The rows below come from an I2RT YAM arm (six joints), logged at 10 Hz.
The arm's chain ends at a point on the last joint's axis. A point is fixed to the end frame.
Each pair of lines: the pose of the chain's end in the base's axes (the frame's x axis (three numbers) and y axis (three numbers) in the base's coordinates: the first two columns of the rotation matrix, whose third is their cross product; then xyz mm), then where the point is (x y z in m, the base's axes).
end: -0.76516 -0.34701 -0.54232 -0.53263 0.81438 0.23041 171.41 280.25 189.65
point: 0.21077 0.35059 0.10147
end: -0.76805 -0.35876 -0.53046 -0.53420 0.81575 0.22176 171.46 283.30 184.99
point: 0.20980 0.35238 0.09538
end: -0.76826 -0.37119 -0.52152 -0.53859 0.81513 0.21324 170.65 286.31 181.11
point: 0.20807 0.35440 0.09036
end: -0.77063 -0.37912 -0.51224 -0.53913 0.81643 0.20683 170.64 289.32 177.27
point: 0.20734 0.35641 0.08548
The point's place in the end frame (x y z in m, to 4 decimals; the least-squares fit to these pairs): -0.0067 0.0160 0.1182
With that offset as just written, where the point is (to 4 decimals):
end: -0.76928 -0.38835 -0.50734 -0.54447 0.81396 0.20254 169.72 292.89 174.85
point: 0.2057 0.3596 0.0825
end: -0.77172 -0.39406 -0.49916 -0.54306 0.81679 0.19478 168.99 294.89 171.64
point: 0.2046 0.3604 0.0783
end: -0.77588 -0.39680 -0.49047 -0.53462 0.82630 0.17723 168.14 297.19 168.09
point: 0.2044 0.3603 0.0734
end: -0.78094 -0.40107 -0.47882 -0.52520 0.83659 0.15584 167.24 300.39 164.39
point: 0.2040 0.3606 0.0680
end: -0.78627 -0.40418 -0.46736 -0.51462 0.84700 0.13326 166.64 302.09 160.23
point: 0.2041 0.3592 0.0622
